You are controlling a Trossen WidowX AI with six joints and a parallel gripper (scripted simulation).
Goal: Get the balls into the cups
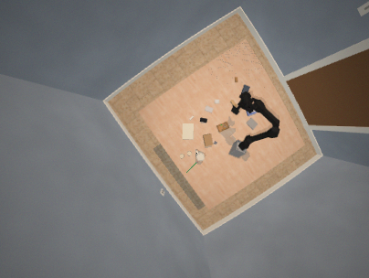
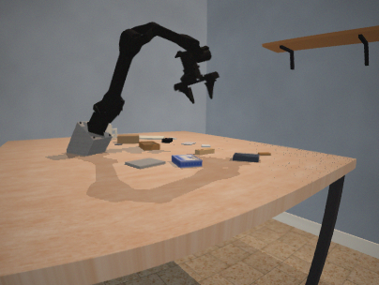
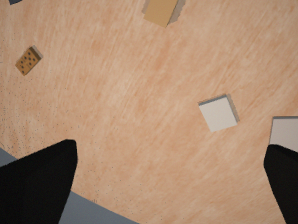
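Now: hand 23 cm above the wooden puzzle, 18 cm to the right of it and 13 cm past it. From my hand the other things lie so: dark blue block (23 cm to the right, 23 cm below, 1 cm ahead); grey plate (30 cm behind, 23 cm below, 8 cm to the right); cream sheet (48 cm to the left, 23 cm below, 6 cm ahead).
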